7 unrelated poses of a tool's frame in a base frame.
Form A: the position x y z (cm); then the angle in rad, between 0 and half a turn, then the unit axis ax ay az.
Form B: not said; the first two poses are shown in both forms.
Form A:
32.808 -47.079 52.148 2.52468 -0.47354 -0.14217 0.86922
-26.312 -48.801 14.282 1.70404 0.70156 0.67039 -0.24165
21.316 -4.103 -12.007 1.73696 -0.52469 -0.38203 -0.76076
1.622 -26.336 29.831 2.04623 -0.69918 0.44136 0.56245
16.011 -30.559 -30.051 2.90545 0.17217 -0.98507 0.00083
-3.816 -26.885 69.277 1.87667 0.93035 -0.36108 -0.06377
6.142 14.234 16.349 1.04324 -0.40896 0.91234 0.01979
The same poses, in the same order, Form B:
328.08 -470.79 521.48 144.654 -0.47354 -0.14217 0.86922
-263.12 -488.01 142.82 97.634 0.70156 0.67039 -0.24165
213.16 -41.03 -120.07 99.520 -0.52469 -0.38203 -0.76076
16.22 -263.36 298.31 117.240 -0.69918 0.44136 0.56245
160.11 -305.59 -300.51 166.470 0.17217 -0.98507 0.00083
-38.16 -268.85 692.77 107.525 0.93035 -0.36108 -0.06377
61.42 142.34 163.49 59.773 -0.40896 0.91234 0.01979

